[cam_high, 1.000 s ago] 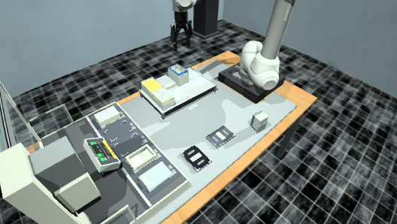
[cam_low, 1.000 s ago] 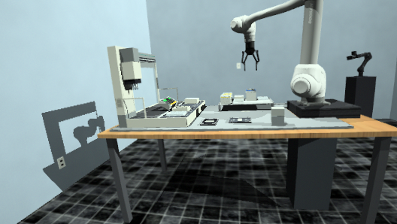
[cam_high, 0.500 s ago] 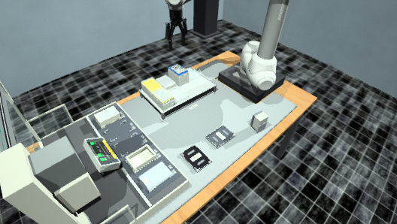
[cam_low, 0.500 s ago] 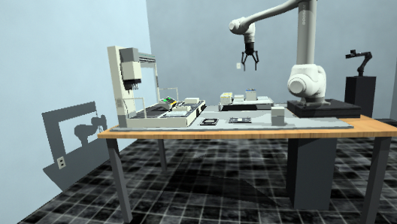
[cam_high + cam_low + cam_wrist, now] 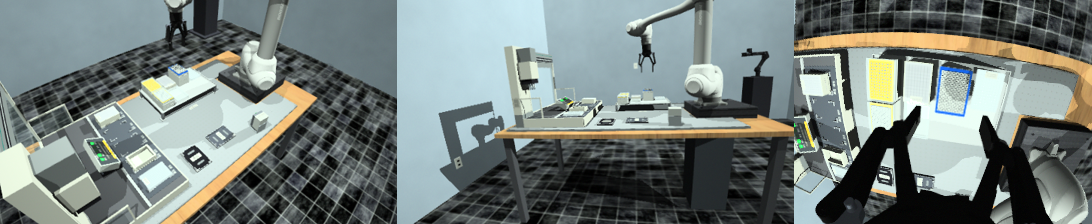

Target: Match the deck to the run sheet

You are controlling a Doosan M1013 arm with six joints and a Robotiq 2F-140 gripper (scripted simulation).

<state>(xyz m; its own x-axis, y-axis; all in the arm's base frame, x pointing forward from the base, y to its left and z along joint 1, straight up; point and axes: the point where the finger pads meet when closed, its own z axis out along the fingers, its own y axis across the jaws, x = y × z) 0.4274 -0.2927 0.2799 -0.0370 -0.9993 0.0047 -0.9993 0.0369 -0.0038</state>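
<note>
Now: the blue-rimmed tip rack 210 mm below my hand, 10 mm to the left of it and 10 mm behind it. From my hand the other things lie so: clear cover (220 mm ahead, 210 mm below, 130 mm to the left); then yellow-rimmed tip rack (230 mm below, 220 mm ahead, 130 mm to the left); then shelf (280 mm below, 70 mm to the left, 60 mm ahead).
</note>
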